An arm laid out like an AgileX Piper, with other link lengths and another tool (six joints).
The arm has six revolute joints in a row. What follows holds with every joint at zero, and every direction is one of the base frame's.
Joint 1 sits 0.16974 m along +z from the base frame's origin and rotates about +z.
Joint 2 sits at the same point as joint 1 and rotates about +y.
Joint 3 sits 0.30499 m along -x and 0.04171 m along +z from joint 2 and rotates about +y.
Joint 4 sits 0.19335 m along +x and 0.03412 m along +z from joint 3 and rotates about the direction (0.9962, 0, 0.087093).
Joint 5 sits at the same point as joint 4 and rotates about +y.
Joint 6 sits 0.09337 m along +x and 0.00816 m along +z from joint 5 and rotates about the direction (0.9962, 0, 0.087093).
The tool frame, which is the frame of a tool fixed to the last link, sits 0.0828 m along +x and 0.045 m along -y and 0.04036 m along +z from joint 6; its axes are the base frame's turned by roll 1.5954, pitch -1.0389 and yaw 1.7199 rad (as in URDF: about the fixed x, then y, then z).
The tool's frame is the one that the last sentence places.
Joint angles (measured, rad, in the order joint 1, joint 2, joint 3, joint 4, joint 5, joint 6), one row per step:
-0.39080, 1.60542, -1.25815, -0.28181, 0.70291, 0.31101
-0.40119, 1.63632, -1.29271, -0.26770, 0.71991, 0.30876
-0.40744, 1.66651, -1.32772, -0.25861, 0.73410, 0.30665
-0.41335, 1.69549, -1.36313, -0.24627, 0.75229, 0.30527
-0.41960, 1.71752, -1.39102, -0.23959, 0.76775, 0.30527
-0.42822, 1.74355, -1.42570, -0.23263, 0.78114, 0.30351
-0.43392, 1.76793, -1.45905, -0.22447, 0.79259, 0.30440
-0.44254, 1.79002, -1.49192, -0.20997, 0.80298, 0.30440
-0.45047, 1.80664, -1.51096, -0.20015, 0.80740, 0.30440
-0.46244, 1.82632, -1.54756, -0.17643, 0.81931, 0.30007
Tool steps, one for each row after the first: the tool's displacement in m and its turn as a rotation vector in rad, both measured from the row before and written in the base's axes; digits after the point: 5 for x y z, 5 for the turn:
0.00480, -0.00555, -0.00352, 0.01537, 0.00778, -0.01665
0.00589, -0.00474, -0.00269, 0.00978, 0.00587, -0.01040
0.00523, -0.00421, -0.00306, 0.01380, 0.00645, -0.01222
0.00331, -0.00403, -0.00218, 0.00881, 0.00610, -0.01146
0.00454, -0.00551, -0.00158, 0.00656, 0.00215, -0.01183
0.00491, -0.00433, -0.00146, 0.00798, -0.00143, -0.01080
0.00414, -0.00457, -0.00117, 0.01212, -0.00638, -0.01392
0.00236, -0.00380, -0.00227, 0.00932, -0.00235, -0.01085
0.00371, -0.00487, 0.00005, 0.01636, -0.01319, -0.01525

